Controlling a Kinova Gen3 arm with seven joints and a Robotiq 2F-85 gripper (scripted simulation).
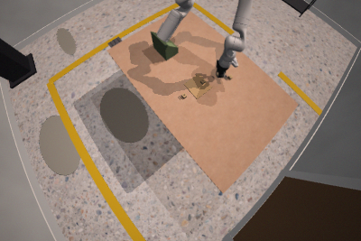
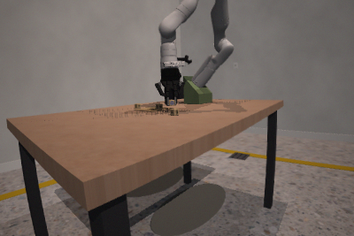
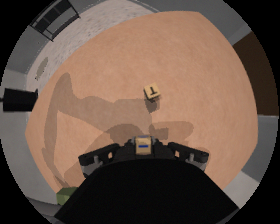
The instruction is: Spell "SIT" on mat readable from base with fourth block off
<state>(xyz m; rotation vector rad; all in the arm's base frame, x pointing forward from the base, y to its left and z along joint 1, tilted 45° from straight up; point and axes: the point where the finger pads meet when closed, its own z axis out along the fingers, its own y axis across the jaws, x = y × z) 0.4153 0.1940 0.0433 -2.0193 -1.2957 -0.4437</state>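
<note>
Right now the tan mat is 15 cm to the right of my hand, 5 cm below it and 3 cm behind it.
</note>
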